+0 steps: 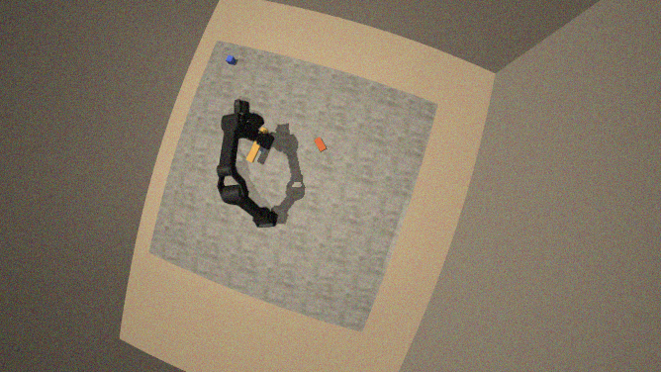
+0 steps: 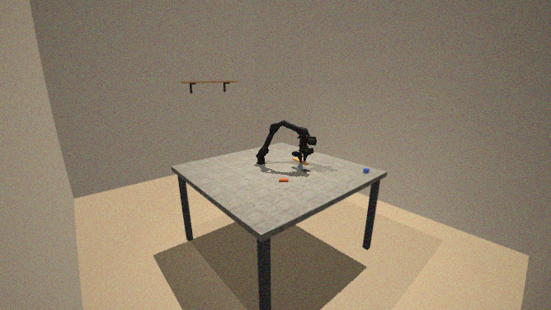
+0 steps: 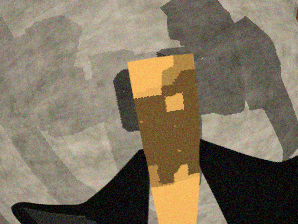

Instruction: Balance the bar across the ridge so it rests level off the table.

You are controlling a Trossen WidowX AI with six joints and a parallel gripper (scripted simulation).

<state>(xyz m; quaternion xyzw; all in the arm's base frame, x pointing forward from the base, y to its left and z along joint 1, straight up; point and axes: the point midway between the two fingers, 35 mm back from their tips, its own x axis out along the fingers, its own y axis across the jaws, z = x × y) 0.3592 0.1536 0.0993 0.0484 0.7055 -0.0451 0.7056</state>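
Right now my gripper tip is 30 mm past the yellow-orange bar. Round my gripper tip: orange ridge block: 280 mm to the right, 70 mm ahead, 60 mm below; then small blue cube: 380 mm ahead, 350 mm to the left, 50 mm below.
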